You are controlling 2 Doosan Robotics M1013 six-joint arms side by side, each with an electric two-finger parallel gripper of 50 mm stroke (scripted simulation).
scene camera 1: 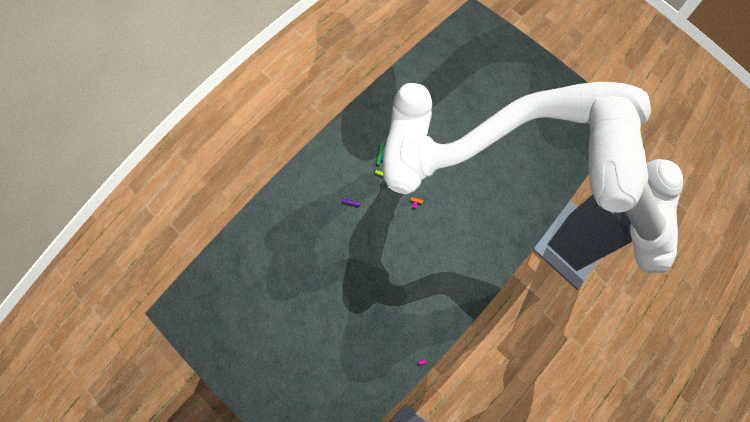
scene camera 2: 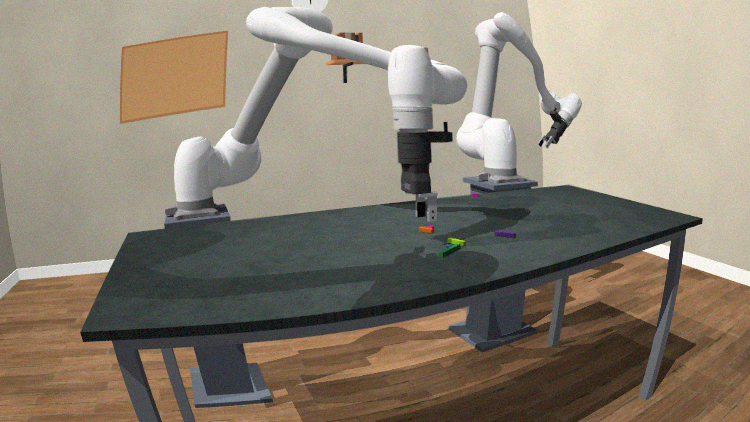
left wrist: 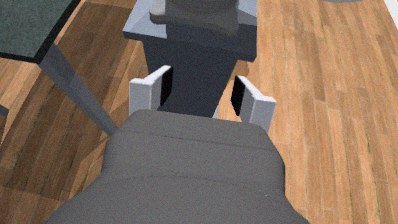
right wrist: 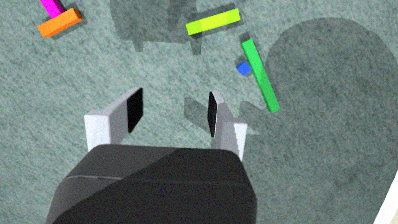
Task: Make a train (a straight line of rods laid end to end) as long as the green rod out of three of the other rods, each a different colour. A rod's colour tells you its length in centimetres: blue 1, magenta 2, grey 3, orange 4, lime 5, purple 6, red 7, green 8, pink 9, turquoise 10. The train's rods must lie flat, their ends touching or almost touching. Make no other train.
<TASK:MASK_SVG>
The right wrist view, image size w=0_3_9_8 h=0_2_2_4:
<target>right gripper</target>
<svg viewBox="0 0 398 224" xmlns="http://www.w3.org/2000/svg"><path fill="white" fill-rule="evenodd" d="M45 224L256 224L257 198L242 164L247 123L243 118L234 118L220 92L209 92L207 119L211 137L215 137L217 149L120 145L127 133L133 131L143 116L143 88L133 87L102 111L92 110L84 116L89 152L58 185Z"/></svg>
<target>green rod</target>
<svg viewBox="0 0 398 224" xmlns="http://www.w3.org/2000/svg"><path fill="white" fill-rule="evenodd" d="M248 39L240 43L267 108L273 113L280 109L254 43L252 39Z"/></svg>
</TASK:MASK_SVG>
